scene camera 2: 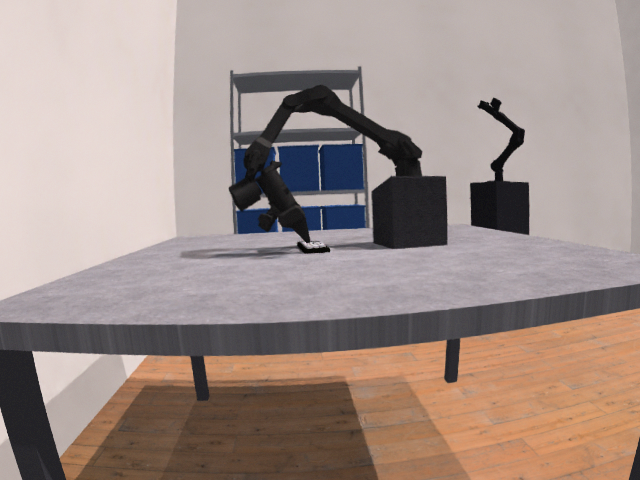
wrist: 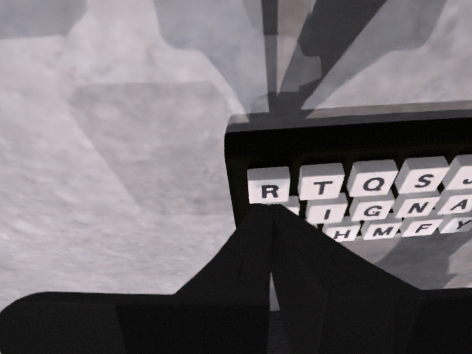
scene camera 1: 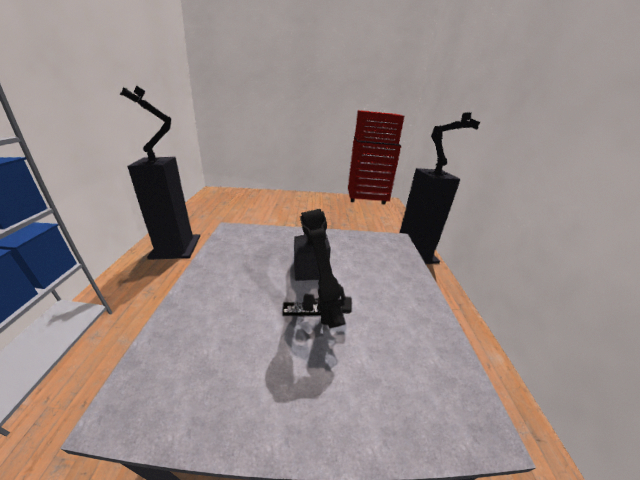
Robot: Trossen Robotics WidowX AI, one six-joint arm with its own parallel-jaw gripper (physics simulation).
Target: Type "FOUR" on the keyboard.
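Frame: origin at the arm's base, x ahead, y left, z up, level; centimetres.
Seen in the pictures: gripper, fingertip midpoint: [scene camera 2: 308, 242] [wrist: 267, 217]; arm's base, origin of the base link: [scene camera 2: 410, 182].
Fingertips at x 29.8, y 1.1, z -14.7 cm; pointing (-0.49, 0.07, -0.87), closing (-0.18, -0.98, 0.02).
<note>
Pixels of each thing's top centre, then the offset from my fingertips to it. Level surfaces: height alone.
- black keyboard, middle of its top: [scene camera 2: 312, 242] [scene camera 1: 305, 307] dx -2.7, dy -8.1, dz -1.0 cm
- R key, middle of its top: [wrist: 268, 191] dx -0.1, dy -0.1, dz -1.0 cm
- T key, middle of its top: [wrist: 321, 188] dx -0.3, dy -1.9, dz -1.0 cm
- Q key, middle of its top: [wrist: 373, 184] dx -0.4, dy -3.7, dz -1.0 cm
- F key, middle of its top: [wrist: 422, 228] dx -4.3, dy -6.5, dz -1.0 cm
- grey table, its level: dz -2.7 cm
A black keyboard [scene camera 1: 285, 312] [scene camera 2: 316, 250] [wrist: 350, 137] with white letter keys lies on the table. In the wrist view its left end shows the R key [wrist: 270, 191], the T key [wrist: 321, 187], the Q key [wrist: 373, 184] and the F key [wrist: 423, 228]. My gripper [scene camera 2: 308, 241] [wrist: 267, 217] is shut and empty. Its tips are at the lower edge of the R key in the wrist view; whether they touch it cannot be told. The fingers hide most of the key below R. The O and U keys do not show in the wrist view. In scene camera 1 the arm covers the keyboard's right part.
The grey table [scene camera 1: 403, 413] [scene camera 2: 155, 304] bears the arm's black base block [scene camera 1: 306, 258] [scene camera 2: 413, 211]. Beyond it stand two black pedestals [scene camera 1: 162, 206] [scene camera 1: 431, 206] with small arms, a red tool cabinet [scene camera 1: 375, 155] and a shelf rack [scene camera 2: 232, 113] with blue bins [scene camera 2: 341, 167].
</note>
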